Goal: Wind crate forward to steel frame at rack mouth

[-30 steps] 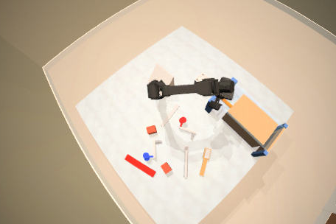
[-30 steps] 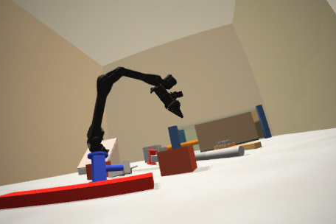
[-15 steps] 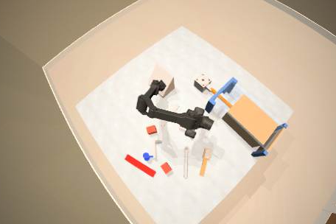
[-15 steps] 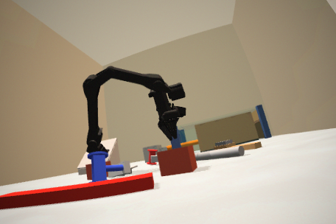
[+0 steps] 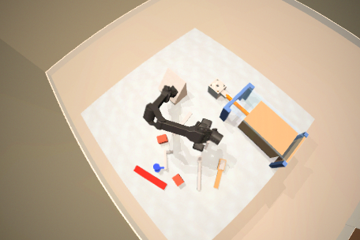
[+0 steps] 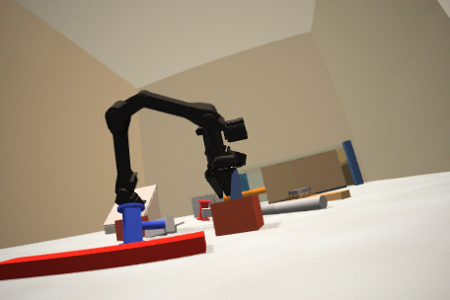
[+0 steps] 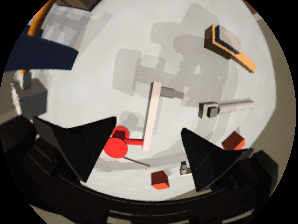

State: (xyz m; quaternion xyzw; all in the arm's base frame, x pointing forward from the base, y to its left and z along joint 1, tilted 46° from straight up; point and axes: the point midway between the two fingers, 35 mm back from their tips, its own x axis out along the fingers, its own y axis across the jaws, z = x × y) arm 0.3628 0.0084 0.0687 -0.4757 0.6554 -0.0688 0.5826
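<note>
Right now the winch handle is 3 cm below my gripper tip, 2 cm behind it and 1 cm to the right of it. From my gripper tip the other things lie so: orange brush (23 cm ahead, 4 cm to the right, 4 cm below); then pale strip (17 cm behind, 5 cm below, 3 cm to the right); then red knob (7 cm behind, 3 cm below).
</note>
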